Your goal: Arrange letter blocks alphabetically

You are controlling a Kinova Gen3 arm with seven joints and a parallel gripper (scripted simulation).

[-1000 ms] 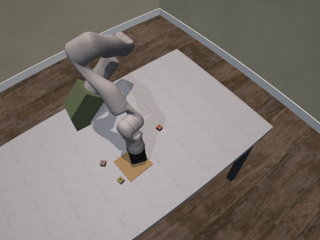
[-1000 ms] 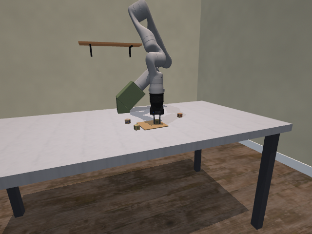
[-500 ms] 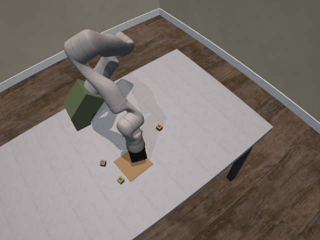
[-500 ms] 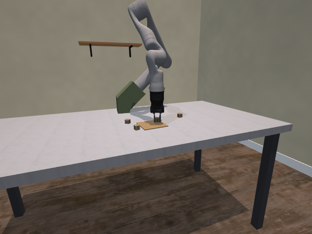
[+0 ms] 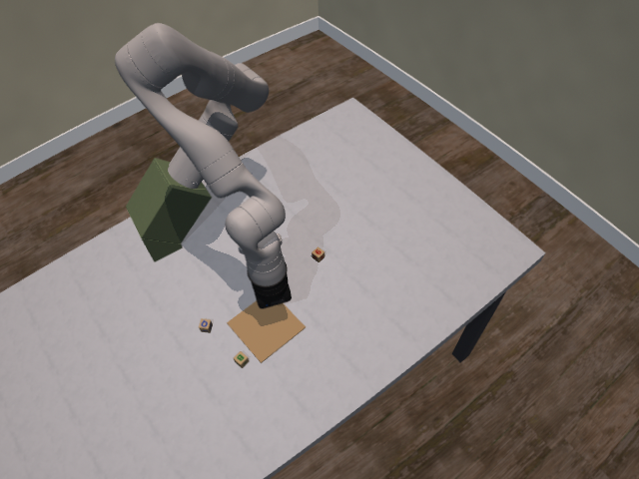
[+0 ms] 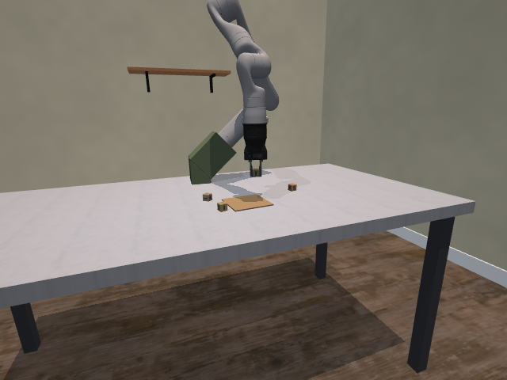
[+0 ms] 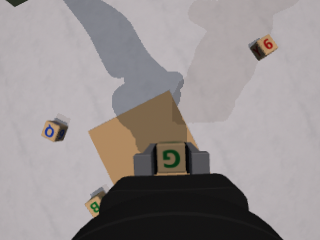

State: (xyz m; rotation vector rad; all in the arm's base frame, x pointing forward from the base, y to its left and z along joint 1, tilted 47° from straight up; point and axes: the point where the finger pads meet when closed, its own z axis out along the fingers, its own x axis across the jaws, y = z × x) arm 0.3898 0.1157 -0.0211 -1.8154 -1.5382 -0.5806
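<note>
Right now my hand is 4 cm to the left of the tan mat and 11 cm above it.
</note>
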